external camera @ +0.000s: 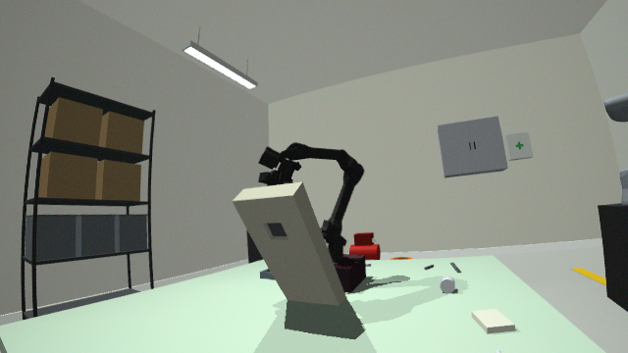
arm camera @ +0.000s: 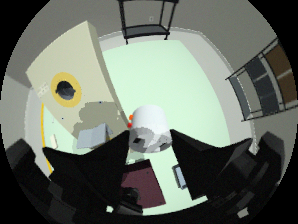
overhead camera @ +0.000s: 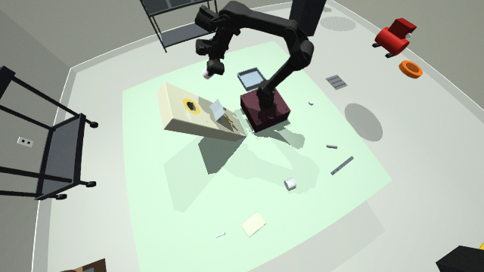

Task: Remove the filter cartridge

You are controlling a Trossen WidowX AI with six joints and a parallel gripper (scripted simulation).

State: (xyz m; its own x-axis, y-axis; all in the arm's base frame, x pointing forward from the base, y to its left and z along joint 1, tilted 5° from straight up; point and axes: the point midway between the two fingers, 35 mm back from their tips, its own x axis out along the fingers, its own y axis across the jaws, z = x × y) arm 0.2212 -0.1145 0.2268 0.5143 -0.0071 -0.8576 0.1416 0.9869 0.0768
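Now: the blue-grey tray 260 mm behind my gripper tip, 190 mm to the right of it and 280 mm below it. From my gripper tip the other things lie so: round filter cartridge (right at my gripper tip); then small white pin (130 mm ahead, 640 mm to the left, 280 mm below); then cream pad (20 mm behind, 630 mm to the left, 280 mm below).
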